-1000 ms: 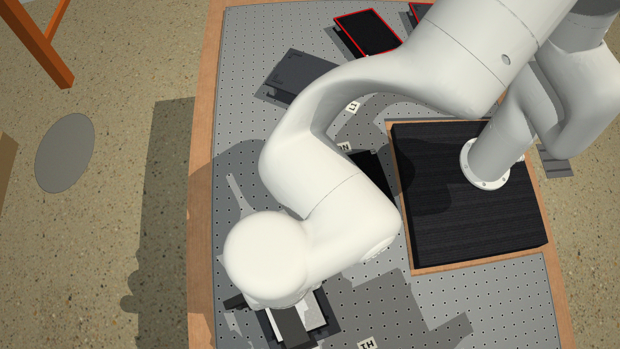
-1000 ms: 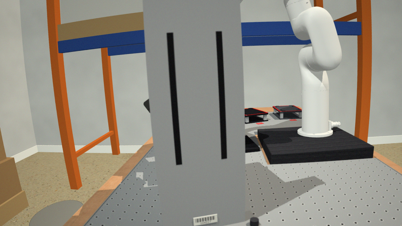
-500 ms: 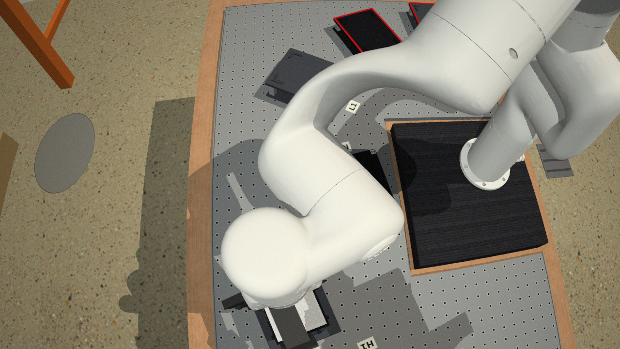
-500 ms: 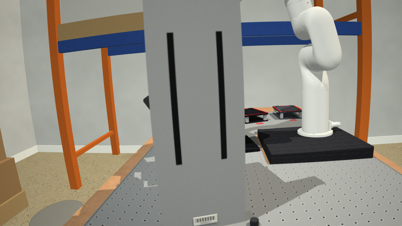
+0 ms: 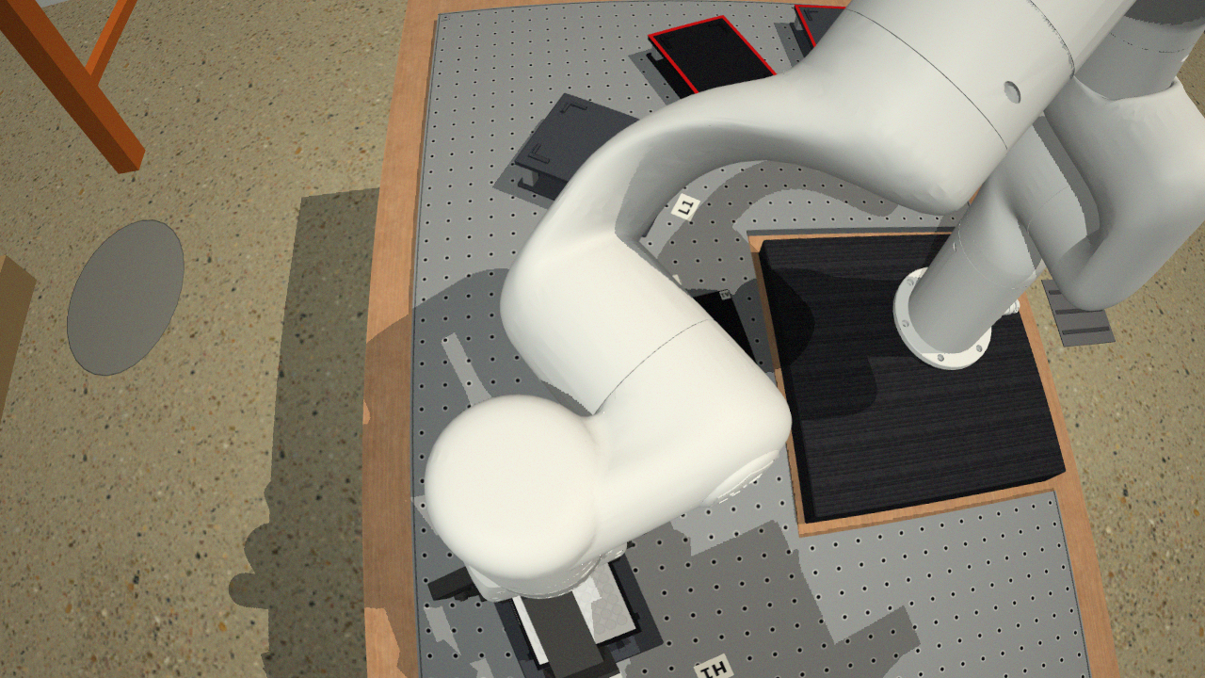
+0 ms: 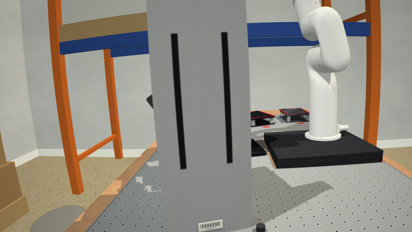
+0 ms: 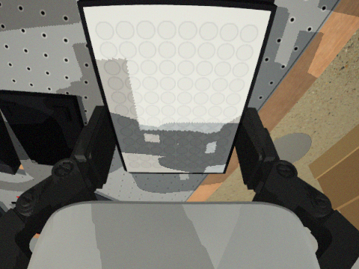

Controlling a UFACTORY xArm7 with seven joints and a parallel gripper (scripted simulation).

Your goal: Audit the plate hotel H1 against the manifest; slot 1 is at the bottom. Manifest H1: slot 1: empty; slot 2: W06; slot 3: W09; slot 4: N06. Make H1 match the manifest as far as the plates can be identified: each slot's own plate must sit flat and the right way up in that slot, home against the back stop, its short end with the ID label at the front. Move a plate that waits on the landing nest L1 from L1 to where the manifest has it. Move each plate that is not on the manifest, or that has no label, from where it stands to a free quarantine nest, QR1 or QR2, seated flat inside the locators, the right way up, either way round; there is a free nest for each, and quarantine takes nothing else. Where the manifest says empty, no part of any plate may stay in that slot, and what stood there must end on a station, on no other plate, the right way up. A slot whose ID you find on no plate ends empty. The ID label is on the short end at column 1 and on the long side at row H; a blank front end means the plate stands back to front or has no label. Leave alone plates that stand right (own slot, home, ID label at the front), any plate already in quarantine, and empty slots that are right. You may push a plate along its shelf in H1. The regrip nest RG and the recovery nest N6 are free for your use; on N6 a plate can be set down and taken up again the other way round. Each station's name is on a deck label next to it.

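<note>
Now: the regrip nest RG 8 cm below my hand and 1 cm to the left of it. Also, from my hand: recovery nest N6 (18 cm to the right, 17 cm behind, 13 cm below); then white well plate (1 cm to the left, 1 cm below); then H1 deck label (13 cm below, 12 cm to the left, 12 cm behind).
</note>
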